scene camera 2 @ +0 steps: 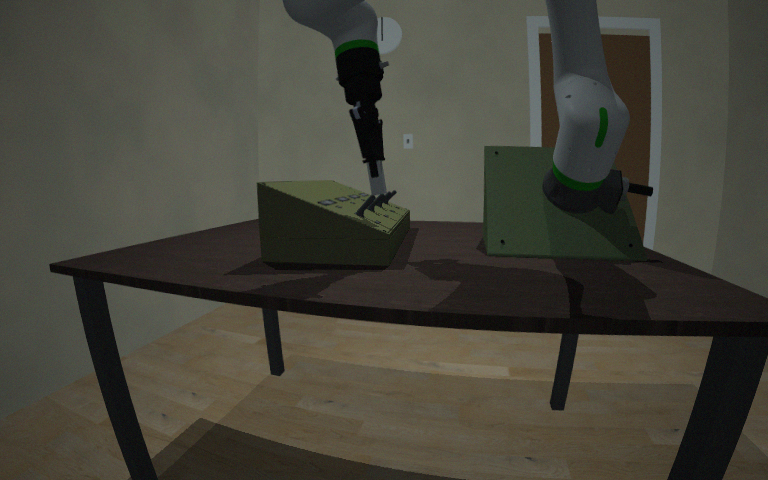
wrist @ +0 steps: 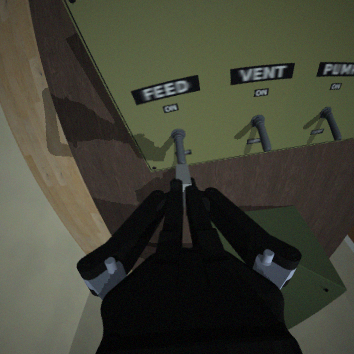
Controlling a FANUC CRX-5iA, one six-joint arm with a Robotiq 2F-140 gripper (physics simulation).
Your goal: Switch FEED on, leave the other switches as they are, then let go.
In view: my gripper [scene camera 2: 379, 194] and a switch box [wrist: 210, 79].
My gripper is seen too in the wrist view [wrist: 181, 172].
